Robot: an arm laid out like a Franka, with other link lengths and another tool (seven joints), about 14 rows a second.
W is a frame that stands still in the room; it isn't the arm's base.
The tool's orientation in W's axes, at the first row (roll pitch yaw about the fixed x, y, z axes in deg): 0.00 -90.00 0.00
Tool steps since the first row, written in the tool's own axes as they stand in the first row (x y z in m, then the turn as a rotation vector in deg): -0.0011 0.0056 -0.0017 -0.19 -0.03 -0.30; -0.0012 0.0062 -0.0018 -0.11 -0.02 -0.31; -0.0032 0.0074 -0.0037 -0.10 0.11 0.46; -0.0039 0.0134 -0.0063 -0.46 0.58 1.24; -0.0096 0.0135 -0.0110 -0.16 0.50 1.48; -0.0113 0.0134 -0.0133 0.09 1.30 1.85; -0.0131 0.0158 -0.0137 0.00 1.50 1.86; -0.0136 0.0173 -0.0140 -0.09 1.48 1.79; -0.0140 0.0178 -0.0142 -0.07 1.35 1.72; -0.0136 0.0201 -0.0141 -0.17 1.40 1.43
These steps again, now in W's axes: 0.0017 0.0056 -0.0011 0.30 -0.03 -0.19; 0.0018 0.0062 -0.0012 0.31 -0.02 -0.11; 0.0037 0.0074 -0.0032 -0.46 0.11 -0.10; 0.0063 0.0134 -0.0039 -1.24 0.58 -0.46; 0.0110 0.0135 -0.0096 -1.48 0.50 -0.16; 0.0133 0.0134 -0.0113 -1.85 1.30 0.09; 0.0137 0.0158 -0.0131 -1.86 1.50 0.00; 0.0140 0.0173 -0.0136 -1.79 1.48 -0.09; 0.0142 0.0178 -0.0140 -1.72 1.35 -0.07; 0.0141 0.0201 -0.0136 -1.43 1.40 -0.17
